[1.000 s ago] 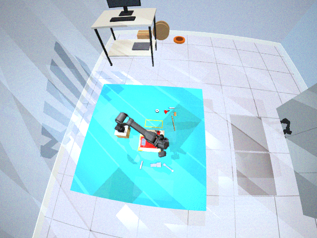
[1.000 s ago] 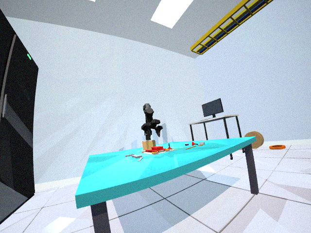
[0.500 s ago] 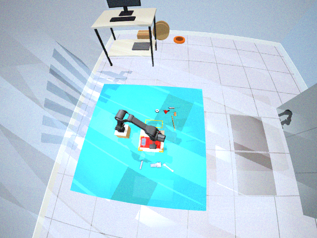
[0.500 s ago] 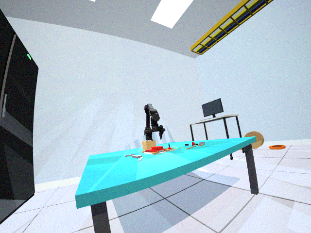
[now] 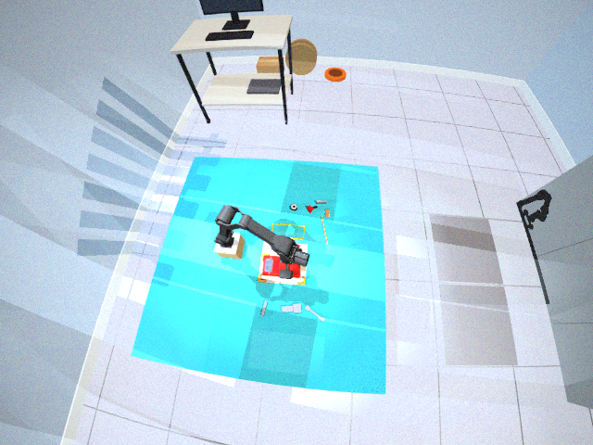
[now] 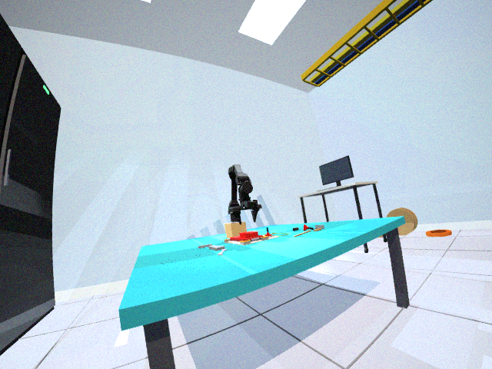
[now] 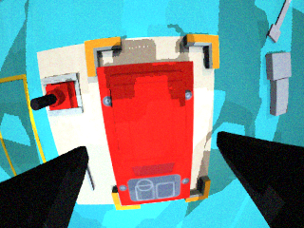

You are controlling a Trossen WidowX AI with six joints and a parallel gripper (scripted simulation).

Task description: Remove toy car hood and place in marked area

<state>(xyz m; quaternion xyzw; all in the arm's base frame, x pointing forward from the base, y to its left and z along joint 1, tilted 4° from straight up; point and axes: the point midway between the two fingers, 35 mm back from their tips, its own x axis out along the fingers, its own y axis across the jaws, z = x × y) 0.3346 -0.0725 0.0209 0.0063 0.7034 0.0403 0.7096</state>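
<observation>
My gripper tip is 60 mm above the hood. Also, from my gripper tip: black wheel (360 mm to the left, 90 mm below, 20 mm behind).
</observation>
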